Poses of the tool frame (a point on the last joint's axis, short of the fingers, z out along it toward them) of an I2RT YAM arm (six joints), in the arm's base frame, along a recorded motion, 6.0 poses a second.
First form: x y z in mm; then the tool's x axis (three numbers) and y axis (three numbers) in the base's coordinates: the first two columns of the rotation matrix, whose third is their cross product.
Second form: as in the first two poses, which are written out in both.
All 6 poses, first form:
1: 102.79 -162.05 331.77 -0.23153 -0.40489 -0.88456 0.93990 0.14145 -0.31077
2: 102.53 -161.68 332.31 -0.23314 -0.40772 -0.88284 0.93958 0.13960 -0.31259
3: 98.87 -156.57 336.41 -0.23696 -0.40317 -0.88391 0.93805 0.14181 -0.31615
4: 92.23 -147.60 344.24 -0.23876 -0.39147 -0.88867 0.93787 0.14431 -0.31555
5: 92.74 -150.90 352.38 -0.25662 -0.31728 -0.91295 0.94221 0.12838 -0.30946
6: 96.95 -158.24 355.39 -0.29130 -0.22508 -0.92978 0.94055 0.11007 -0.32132
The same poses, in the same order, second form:
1:
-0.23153 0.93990 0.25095 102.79
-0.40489 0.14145 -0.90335 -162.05
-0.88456 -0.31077 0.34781 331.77
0 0 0 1

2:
-0.23314 0.93958 0.25069 102.53
-0.40772 0.13960 -0.90238 -161.68
-0.88284 -0.31259 0.35054 332.31
0 0 0 1

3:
-0.23696 0.93805 0.25281 98.87
-0.40317 0.14181 -0.90407 -156.57
-0.88391 -0.31615 0.34459 336.41
0 0 0 1

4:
-0.23876 0.93787 0.25177 92.23
-0.39147 0.14431 -0.90880 -147.60
-0.88867 -0.31555 0.33269 344.24
0 0 0 1

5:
-0.25662 0.94221 0.21539 92.74
-0.31728 0.12838 -0.93960 -150.90
-0.91295 -0.30946 0.26600 352.38
0 0 0 1

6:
-0.29130 0.94055 0.17466 96.95
-0.22508 0.11007 -0.96811 -158.24
-0.92978 -0.32132 0.17964 355.39
0 0 0 1

